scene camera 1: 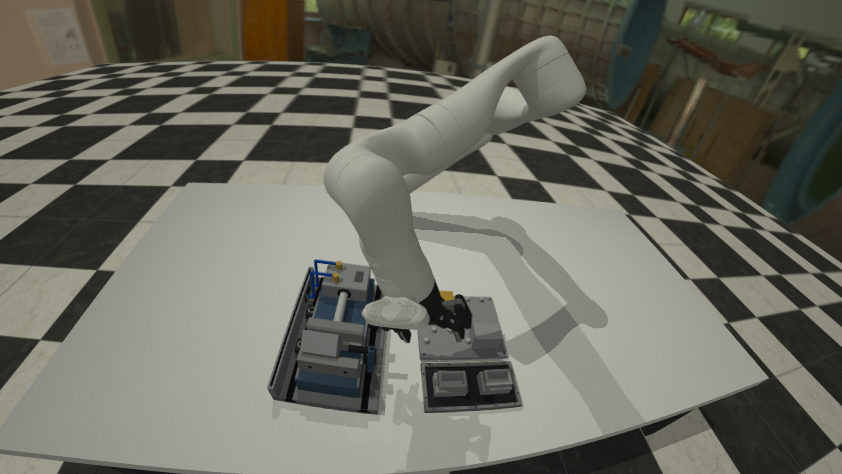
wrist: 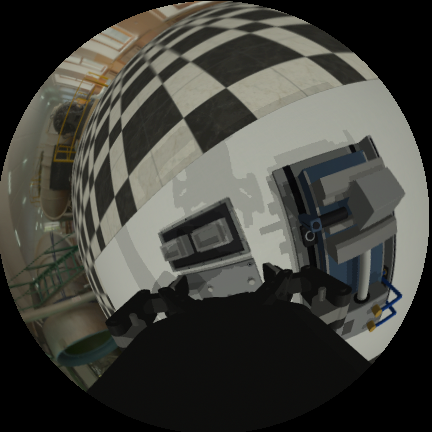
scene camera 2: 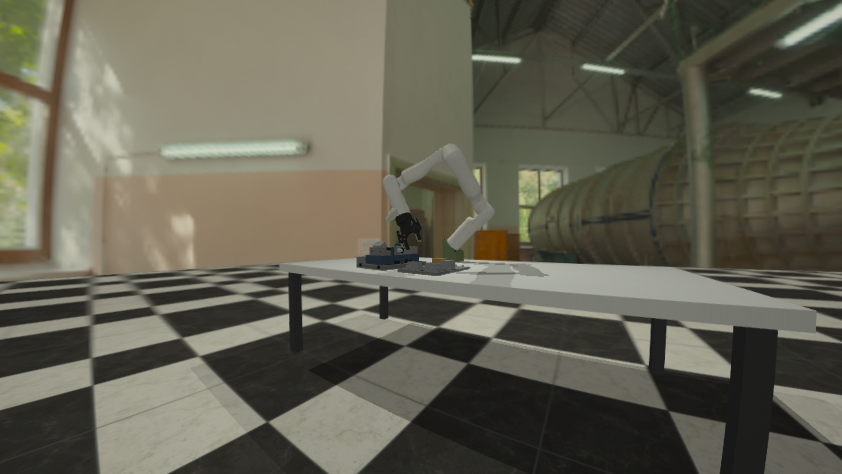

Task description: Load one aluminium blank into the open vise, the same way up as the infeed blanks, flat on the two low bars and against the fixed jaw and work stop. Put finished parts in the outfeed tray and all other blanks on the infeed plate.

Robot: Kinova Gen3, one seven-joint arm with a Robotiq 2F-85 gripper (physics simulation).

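Frame: origin at the arm's base, x right, y ahead, z up, level; millimetres.
Seen in the pictures: gripper, between the fingertips: [scene camera 1: 433,338] [wrist: 224,278] [scene camera 2: 413,246]; arm's base, origin of its link: [scene camera 2: 452,244].
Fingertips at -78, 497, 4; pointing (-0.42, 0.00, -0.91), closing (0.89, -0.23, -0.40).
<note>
Pixels of each thing's top centre, then the offset from my fingertips to it, as dx, dy, dz. "spot": a spot on its surface instead.
- vise, centre of its top: [wrist: 375,264] [scene camera 1: 335,310] [scene camera 2: 392,246] +174, -56, -5
- grey block-shaped blank, centre of its top: [wrist: 391,197] [scene camera 1: 320,334] +191, +14, +19
- black work-stop rod, centre of its top: [wrist: 334,217] [scene camera 1: 358,347] +129, +18, -8
- infeed plate, centre of its top: [scene camera 1: 460,324] [wrist: 222,303] -88, -101, -96
- grey blank, centre of its top: [scene camera 1: 488,331] [wrist: 189,298] [scene camera 2: 446,260] -134, -57, -61
- outfeed tray, a spot on its surface: [wrist: 237,222] spot: +8, +51, -93
- yellow block, centre of its top: [scene camera 1: 440,297] [scene camera 2: 439,258] -43, -148, -61
The vise [scene camera 1: 329,383] [wrist: 334,171] is at the left in scene camera 1. A grey block-shaped blank [scene camera 1: 319,343] [wrist: 378,196] sits between its jaws, rising above them, beside the black work-stop rod [scene camera 1: 357,348] [wrist: 334,216]. The low bars under it are hidden. My gripper [scene camera 1: 431,336] [scene camera 2: 410,242] [wrist: 224,278] is open and empty, above the table between the vise and the infeed plate [scene camera 1: 436,352] [wrist: 241,274]. One grey blank [scene camera 1: 487,330] stands at the plate's right. Two grey pocketed parts [scene camera 1: 450,382] [scene camera 1: 495,380] [wrist: 211,236] lie in the outfeed tray [scene camera 1: 471,409] [wrist: 237,222].
A yellow block [scene camera 1: 446,294] [scene camera 2: 438,259] at the back of the infeed plate is partly hidden by my gripper. Blue pipes [scene camera 1: 315,273] [wrist: 395,295] stick up at the vise's rear. Small round studs stand on the infeed plate. The arm reaches over the table's back.
</note>
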